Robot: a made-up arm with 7 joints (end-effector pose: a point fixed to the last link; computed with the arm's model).
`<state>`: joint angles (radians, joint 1 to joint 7).
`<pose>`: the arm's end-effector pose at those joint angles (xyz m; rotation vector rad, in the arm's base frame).
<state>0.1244 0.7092 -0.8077 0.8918 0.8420 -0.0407 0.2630</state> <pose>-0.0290 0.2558 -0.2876 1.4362 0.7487 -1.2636</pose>
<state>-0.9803 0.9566 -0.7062 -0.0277 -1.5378 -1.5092 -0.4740</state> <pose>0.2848 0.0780 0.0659 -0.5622 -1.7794 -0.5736</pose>
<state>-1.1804 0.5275 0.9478 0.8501 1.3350 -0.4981 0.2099</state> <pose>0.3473 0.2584 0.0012 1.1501 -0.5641 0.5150</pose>
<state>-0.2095 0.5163 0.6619 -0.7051 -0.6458 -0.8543 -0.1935</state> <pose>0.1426 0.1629 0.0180 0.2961 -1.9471 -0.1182</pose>
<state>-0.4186 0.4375 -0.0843 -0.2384 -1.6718 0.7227 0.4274</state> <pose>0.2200 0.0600 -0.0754 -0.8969 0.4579 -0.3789</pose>
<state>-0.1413 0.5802 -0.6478 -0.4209 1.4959 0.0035 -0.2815</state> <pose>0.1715 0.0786 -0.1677 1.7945 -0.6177 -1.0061</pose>
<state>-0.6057 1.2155 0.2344 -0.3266 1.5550 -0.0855 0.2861</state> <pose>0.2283 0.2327 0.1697 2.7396 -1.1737 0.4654</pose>
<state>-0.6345 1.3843 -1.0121 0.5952 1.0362 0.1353 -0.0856</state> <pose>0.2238 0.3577 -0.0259 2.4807 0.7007 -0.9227</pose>
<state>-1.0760 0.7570 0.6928 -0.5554 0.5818 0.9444 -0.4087</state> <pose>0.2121 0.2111 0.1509 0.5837 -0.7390 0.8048</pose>
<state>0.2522 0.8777 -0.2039 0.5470 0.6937 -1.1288 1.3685</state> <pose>0.0698 0.2856 -0.2037 0.8140 -0.6802 -0.0062</pose>
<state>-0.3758 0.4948 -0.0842 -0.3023 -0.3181 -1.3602 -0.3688</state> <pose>0.2198 0.0719 -0.0572 0.1713 -1.9638 -0.6830</pose>
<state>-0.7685 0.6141 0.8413 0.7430 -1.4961 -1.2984 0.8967</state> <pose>0.2355 0.3357 -0.0508 -1.4864 -1.3337 2.3445</pose>
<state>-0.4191 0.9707 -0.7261 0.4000 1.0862 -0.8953 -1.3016</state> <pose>0.2085 0.2608 -0.1524 -1.4191 -0.9443 2.5502</pose>
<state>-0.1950 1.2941 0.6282 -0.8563 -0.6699 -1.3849 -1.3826</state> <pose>0.1460 0.1676 0.1011 -1.7739 1.6616 1.7832</pose>
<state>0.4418 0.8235 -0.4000 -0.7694 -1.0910 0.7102 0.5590</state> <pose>0.0057 0.1096 -0.1356 -0.1274 0.9348 -0.2681</pose>
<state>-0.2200 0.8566 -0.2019 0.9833 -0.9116 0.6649 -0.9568</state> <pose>0.1308 0.2567 -0.1748 -0.7589 0.9653 -0.0781</pose>
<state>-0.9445 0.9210 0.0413 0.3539 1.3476 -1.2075 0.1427</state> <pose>0.3354 0.2220 0.0718 2.0138 -1.1353 -1.0101</pose>
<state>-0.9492 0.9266 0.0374 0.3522 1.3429 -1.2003 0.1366</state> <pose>0.3353 0.2224 0.0744 2.0243 -1.1303 -1.0046</pose>
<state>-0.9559 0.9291 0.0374 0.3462 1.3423 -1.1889 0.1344</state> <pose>0.3353 0.2220 0.0781 2.0389 -1.1326 -0.9872</pose>
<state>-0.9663 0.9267 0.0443 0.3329 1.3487 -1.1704 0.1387</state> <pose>0.3354 0.2203 0.0839 2.0607 -1.1473 -0.9486</pose>
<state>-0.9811 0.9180 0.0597 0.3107 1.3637 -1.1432 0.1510</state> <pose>0.3355 0.2171 0.0923 2.0904 -1.1770 -0.8830</pose>
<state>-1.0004 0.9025 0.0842 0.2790 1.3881 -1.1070 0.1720</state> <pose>0.3350 0.2125 0.1033 2.1263 -1.2223 -0.7869</pose>
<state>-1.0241 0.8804 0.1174 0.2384 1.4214 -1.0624 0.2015</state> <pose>0.3334 0.2068 0.1167 2.1654 -1.2815 -0.6587</pose>
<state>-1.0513 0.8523 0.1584 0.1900 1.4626 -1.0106 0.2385</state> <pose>0.3301 0.2006 0.1318 2.2033 -1.3505 -0.4990</pose>
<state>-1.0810 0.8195 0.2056 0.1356 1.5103 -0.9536 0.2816</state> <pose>0.3244 0.1945 0.1479 2.2358 -1.4236 -0.3114</pose>
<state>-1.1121 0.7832 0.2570 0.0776 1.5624 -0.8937 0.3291</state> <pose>0.3164 0.1892 0.1637 2.2586 -1.4947 -0.1020</pose>
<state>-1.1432 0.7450 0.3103 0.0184 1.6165 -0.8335 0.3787</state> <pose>0.3063 0.1849 0.1780 2.2696 -1.5577 0.1198</pose>
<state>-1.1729 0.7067 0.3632 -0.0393 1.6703 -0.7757 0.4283</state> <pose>0.2949 0.1818 0.1899 2.2689 -1.6076 0.3427</pose>
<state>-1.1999 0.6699 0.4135 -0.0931 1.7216 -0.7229 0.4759</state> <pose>0.2831 0.1797 0.1989 2.2588 -1.6423 0.5549</pose>
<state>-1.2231 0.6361 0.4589 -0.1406 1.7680 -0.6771 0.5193</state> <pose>0.2720 0.1784 0.2048 2.2426 -1.6622 0.7448</pose>
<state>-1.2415 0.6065 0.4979 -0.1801 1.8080 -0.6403 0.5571</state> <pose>0.2625 0.1776 0.2081 2.2247 -1.6703 0.9031</pose>
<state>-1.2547 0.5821 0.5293 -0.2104 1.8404 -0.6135 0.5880</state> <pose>0.2553 0.1772 0.2094 2.2089 -1.6707 1.0240</pose>
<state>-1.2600 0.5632 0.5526 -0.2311 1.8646 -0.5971 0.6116</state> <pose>0.2507 0.1770 0.2086 2.1985 -1.6667 1.1020</pose>
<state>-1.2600 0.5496 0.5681 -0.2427 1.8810 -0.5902 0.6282</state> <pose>0.2485 0.1770 0.2068 2.1933 -1.6627 1.1423</pose>
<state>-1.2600 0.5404 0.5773 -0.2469 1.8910 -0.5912 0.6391</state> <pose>0.2480 0.1767 0.2054 2.1902 -1.6625 1.1570</pose>
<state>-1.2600 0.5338 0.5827 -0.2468 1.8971 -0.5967 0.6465</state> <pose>0.2484 0.1764 0.2043 2.1880 -1.6649 1.1569</pose>
